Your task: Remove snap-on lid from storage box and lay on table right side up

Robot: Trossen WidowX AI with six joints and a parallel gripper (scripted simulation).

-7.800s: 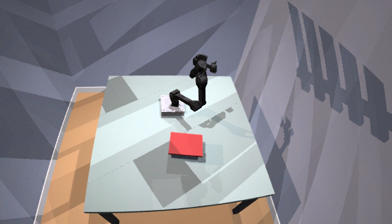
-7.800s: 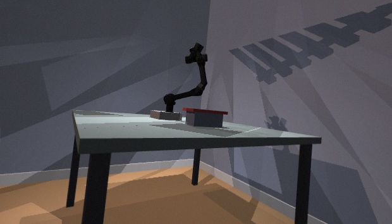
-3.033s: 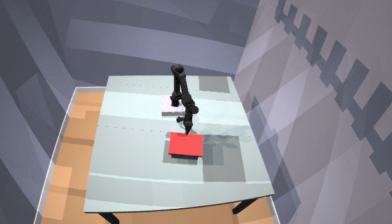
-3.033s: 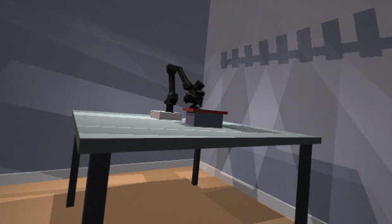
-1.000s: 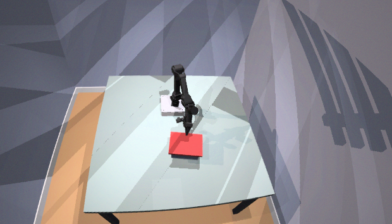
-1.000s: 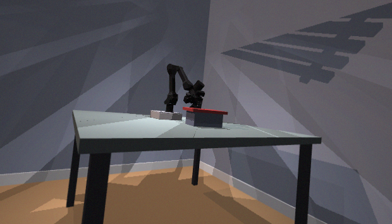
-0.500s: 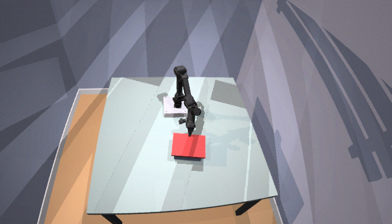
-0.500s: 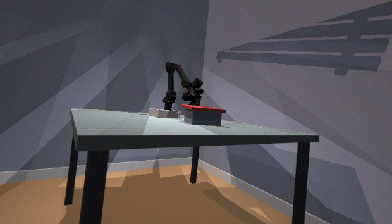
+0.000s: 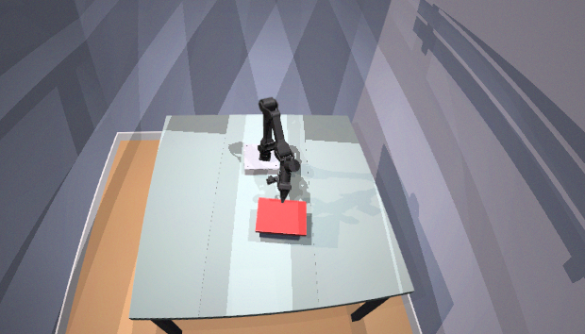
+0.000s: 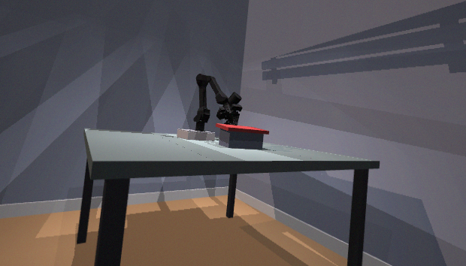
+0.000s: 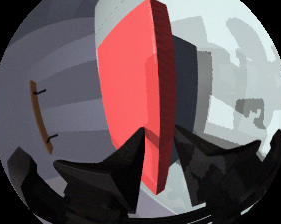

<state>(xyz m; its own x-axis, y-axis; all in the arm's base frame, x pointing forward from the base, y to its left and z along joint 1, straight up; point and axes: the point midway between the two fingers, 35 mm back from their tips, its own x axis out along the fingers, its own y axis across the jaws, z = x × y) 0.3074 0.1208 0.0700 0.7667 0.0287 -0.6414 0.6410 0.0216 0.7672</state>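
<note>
The red lid is 8 cm ahead of my gripper tip. The rest, counted from my gripper tip: grey storage box (8 cm ahead, 5 cm below).
</note>
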